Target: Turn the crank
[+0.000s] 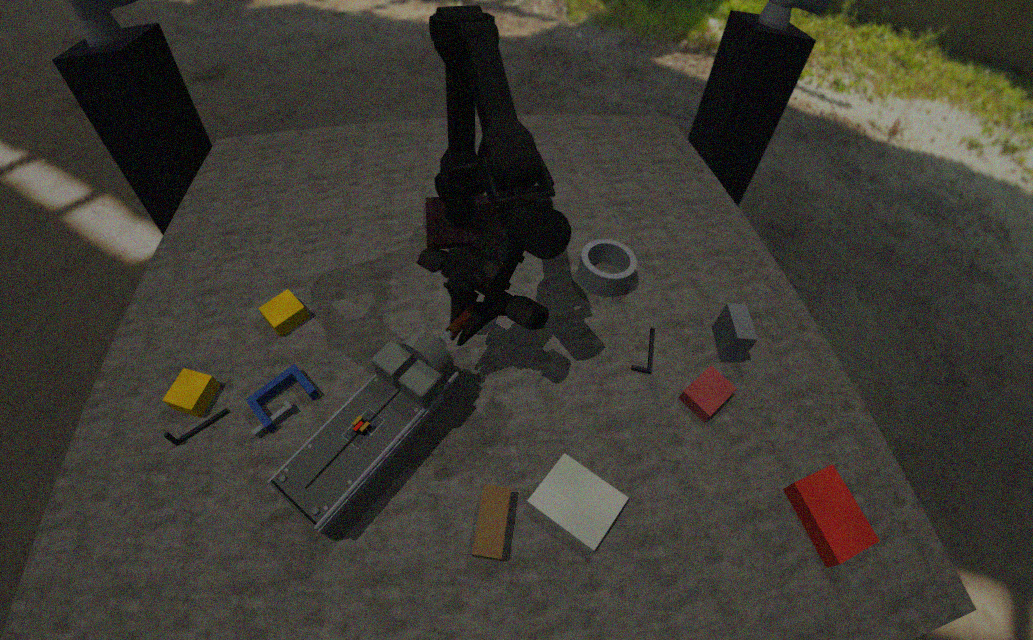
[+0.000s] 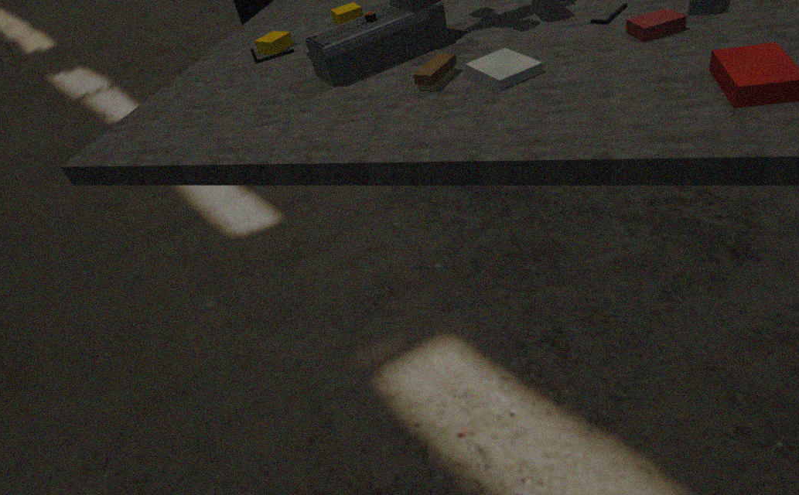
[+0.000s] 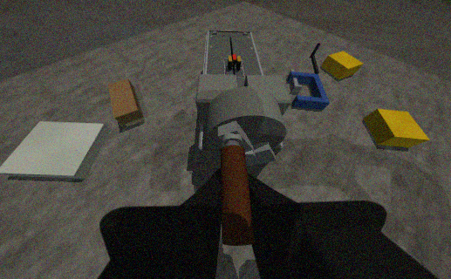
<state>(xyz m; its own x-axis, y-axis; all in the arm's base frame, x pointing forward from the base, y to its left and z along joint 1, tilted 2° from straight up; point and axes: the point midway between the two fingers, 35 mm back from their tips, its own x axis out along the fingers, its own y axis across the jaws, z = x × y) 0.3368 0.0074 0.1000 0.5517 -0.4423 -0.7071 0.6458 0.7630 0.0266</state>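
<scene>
The red pointer lies 12 cm ahead of my gripper tip and 12 cm to the right of it. Also, from my gripper tip: white plate 21 cm ahead, 15 cm to the left, 7 cm below; then brown crank handle 1 cm behind, 1 cm to the left, 3 cm above; then brown block 23 cm ahead, 4 cm to the left, 7 cm below.
</scene>
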